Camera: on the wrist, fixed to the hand. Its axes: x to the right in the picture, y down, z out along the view.
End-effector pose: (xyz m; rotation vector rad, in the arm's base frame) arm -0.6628 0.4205 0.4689 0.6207 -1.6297 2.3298
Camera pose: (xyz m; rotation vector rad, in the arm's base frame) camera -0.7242 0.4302 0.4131 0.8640 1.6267 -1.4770
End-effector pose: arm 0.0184 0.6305 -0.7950 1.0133 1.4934 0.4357
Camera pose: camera 0.0088 0.7009 -0.7510 1.7284 0.4935 1.8346
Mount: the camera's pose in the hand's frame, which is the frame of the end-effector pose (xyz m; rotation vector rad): 0.0278 0.0690 -0.0381 -0.3194 0.2373 1.5435
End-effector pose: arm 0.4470 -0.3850 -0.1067 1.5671 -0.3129 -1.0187
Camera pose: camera 0.5142 -0.3983 -0.0589 0.7221 -0.9240 0.3225
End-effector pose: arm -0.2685 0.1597 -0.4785 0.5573 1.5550 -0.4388
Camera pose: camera -0.2588 0.2399 -0.4999 1.3551 0.9611 1.0485
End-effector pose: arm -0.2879 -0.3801 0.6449 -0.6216 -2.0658 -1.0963
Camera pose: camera -0.2447 -0.3738 0.7162 -1.6908 -0.6827 -0.4462
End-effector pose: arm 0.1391 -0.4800 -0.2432 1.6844 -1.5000 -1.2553
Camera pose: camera 0.1410 -0.5287 -0.1753 0.1391 -1.6437 -0.3349
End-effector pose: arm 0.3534 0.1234 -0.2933 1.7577 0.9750 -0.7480
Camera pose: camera 0.4292 0.1513 -0.2720 1.7193 -0.2883 0.5800
